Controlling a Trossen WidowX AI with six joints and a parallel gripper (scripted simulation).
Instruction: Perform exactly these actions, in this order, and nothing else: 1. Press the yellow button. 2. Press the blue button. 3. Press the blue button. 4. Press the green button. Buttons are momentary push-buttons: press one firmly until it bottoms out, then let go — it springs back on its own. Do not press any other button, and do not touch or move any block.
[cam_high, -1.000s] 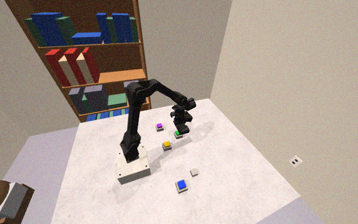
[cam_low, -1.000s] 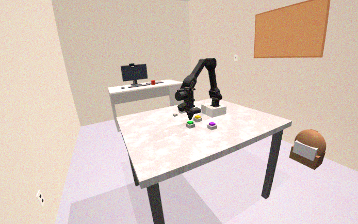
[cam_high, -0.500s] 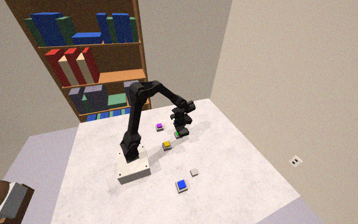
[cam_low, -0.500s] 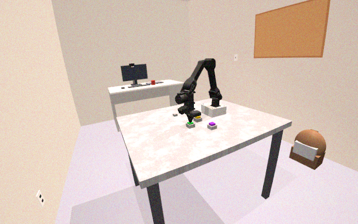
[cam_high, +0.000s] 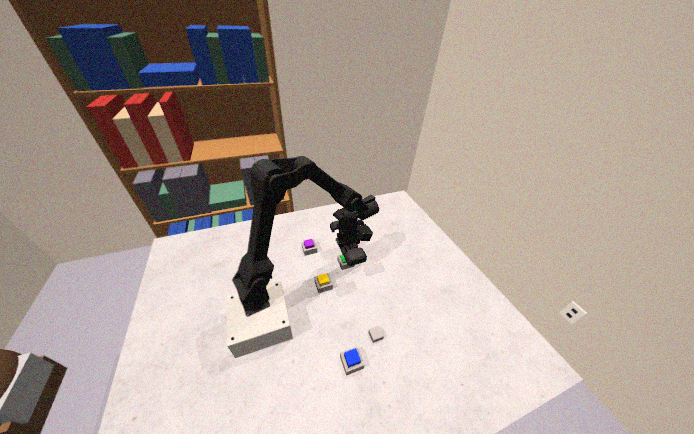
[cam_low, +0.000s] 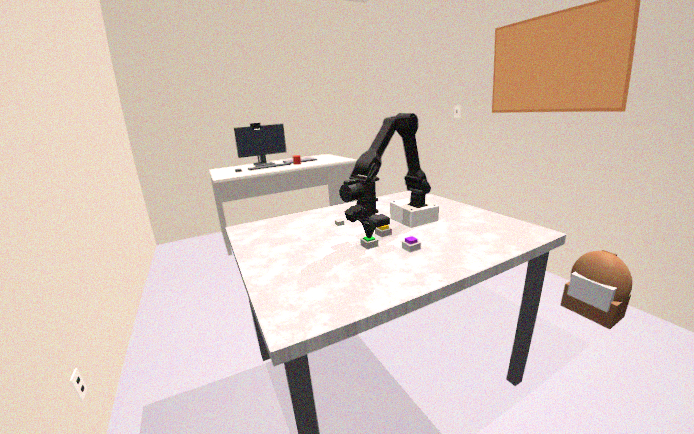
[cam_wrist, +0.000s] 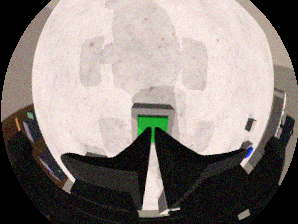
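Now: gripper tip right at the green button. The rest, counted from my gripper tip: small grey block 6 cm behind, 26 cm to the right, 2 cm below; yellow button 11 cm behind, 4 cm to the right; purple button 9 cm behind, 12 cm to the left.
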